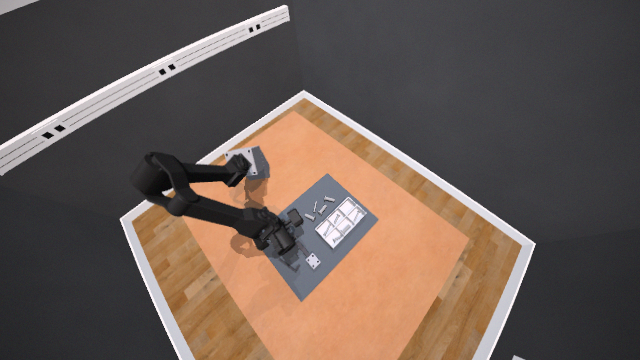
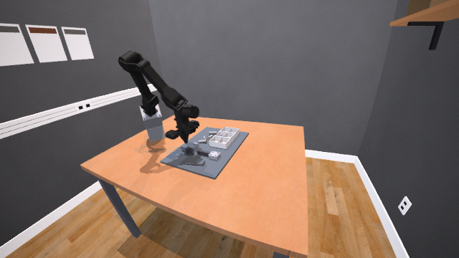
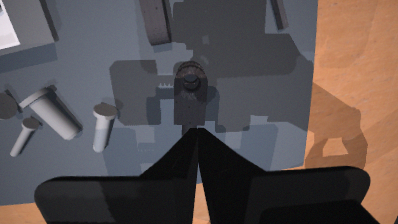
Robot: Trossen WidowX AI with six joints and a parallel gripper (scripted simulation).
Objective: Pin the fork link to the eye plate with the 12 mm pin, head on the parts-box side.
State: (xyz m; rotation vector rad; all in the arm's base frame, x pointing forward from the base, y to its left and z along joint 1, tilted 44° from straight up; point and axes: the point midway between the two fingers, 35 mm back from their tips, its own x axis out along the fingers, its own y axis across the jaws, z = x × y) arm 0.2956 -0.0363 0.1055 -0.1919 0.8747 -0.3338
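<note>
The dark fork link lies 8 cm below my hand. Also, from my hand: thick headed pin 13 cm to the left, 9 cm below, 2 cm ahead; then dark flat bar 9 cm below, 8 cm ahead, 1 cm to the left; then thin dark bar 11 cm ahead, 10 cm below, 7 cm to the right.
</note>
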